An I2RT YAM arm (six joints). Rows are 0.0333 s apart.
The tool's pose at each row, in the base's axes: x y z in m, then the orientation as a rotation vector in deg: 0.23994, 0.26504, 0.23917, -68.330, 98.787, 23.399; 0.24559, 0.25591, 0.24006, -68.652, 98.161, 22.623; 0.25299, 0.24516, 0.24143, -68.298, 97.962, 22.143; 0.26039, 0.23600, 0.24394, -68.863, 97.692, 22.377; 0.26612, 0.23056, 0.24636, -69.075, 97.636, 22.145; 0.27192, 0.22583, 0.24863, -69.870, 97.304, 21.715; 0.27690, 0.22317, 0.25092, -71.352, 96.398, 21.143; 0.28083, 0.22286, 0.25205, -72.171, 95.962, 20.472; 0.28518, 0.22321, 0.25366, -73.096, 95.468, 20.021; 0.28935, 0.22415, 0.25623, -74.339, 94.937, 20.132; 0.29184, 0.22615, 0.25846, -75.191, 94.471, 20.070; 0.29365, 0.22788, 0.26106, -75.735, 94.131, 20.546; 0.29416, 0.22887, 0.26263, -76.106, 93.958, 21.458; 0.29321, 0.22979, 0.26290, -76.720, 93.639, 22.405; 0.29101, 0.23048, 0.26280, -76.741, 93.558, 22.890; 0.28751, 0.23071, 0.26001, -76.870, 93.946, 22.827
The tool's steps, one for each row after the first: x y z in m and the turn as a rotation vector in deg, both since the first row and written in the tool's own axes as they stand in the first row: 0.00377, -0.00928, -0.00397, 0.396, -0.121, -0.801; 0.00790, -0.02092, -0.00841, 0.939, -0.273, -0.918; 0.01021, -0.03208, -0.01227, 0.493, -0.326, -1.245; 0.01073, -0.04007, -0.01432, 0.525, -0.210, -1.479; 0.01099, -0.04776, -0.01576, 0.377, -0.005, -2.232; 0.01018, -0.05378, -0.01616, -0.015, 0.088, -3.681; 0.00917, -0.05754, -0.01489, -0.017, 0.310, -4.596; 0.00737, -0.06147, -0.01316, -0.219, 0.466, -5.500; 0.00447, -0.06520, -0.01156, -0.968, 0.554, -6.345; 0.00138, -0.06692, -0.00993, -1.383, 0.585, -7.032; -0.00184, -0.06827, -0.00901, -1.972, 0.408, -7.275; -0.00372, -0.06861, -0.00880, -2.756, 0.148, -7.164; -0.00439, -0.06743, -0.00877, -3.692, -0.122, -7.231; -0.00454, -0.06521, -0.00937, -4.006, -0.326, -7.079; -0.00211, -0.06146, -0.00968, -4.086, 0.049, -6.972
